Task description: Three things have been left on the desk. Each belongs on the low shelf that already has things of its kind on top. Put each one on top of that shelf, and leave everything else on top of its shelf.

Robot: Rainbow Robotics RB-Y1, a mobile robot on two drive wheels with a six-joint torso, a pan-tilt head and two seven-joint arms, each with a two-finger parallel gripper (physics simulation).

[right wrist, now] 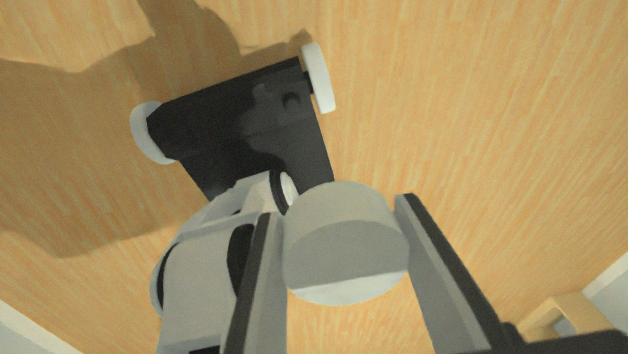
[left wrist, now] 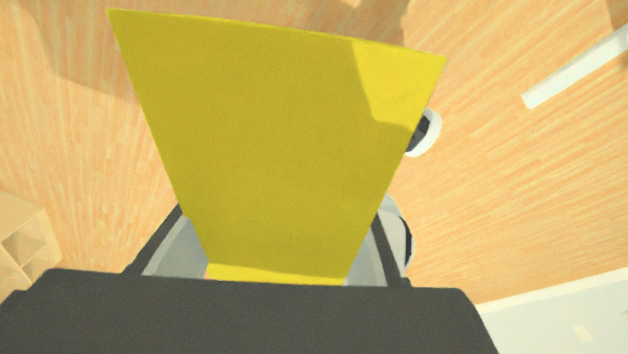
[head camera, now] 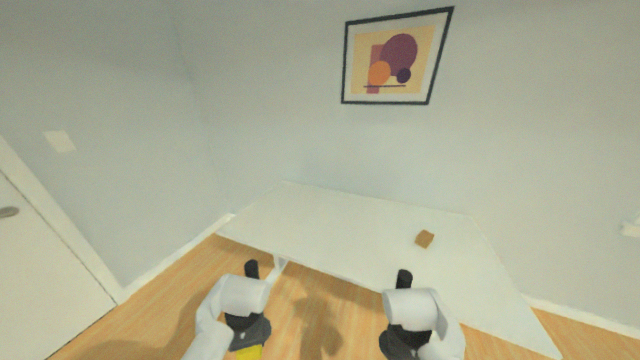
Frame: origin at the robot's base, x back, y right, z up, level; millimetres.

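Where they show: left gripper, fingertip midpoint: (left wrist: 287,180) (head camera: 251,346); right gripper, fingertip midpoint: (right wrist: 337,218).
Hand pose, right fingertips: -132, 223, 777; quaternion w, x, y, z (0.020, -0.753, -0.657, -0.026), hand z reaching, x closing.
Note:
Things, the pixels of their top centre, and the offset from my right fingertips, as dx, dy, dz. Level surfaces: height alone.
- brown block, top centre: (head camera: 425,235) -538, +320, -7
- white desk, surface height: dz -56
- yellow block, top centre: (left wrist: 272,229) (head camera: 250,331) -16, -450, +39
- light grey cylinder, top centre: (right wrist: 349,275) +6, -2, +24
- wooden floor, surface height: dz -777
A brown block (head camera: 424,239) lies on the white desk (head camera: 320,215), toward its right side in the head view. My left gripper (head camera: 249,340) (left wrist: 278,212) is shut on a yellow block (head camera: 249,353) (left wrist: 285,125), which hides much of the left wrist view. My right gripper (head camera: 406,345) (right wrist: 337,218) is shut on a light grey cylinder (right wrist: 345,250); the cylinder is hidden in the head view. Both grippers are on the near side of the desk, with floor beneath them in the wrist views. Parts of light wooden furniture (left wrist: 30,212) (right wrist: 582,310) show; no shelf top with things shows clearly.
My black base (right wrist: 200,125) with white wheels stands on the wooden floor (head camera: 150,295) (right wrist: 475,125). A door (head camera: 40,280) is at the left. A framed picture (head camera: 344,65) hangs above the desk. A white bar (left wrist: 575,67) shows at the upper right of the left wrist view.

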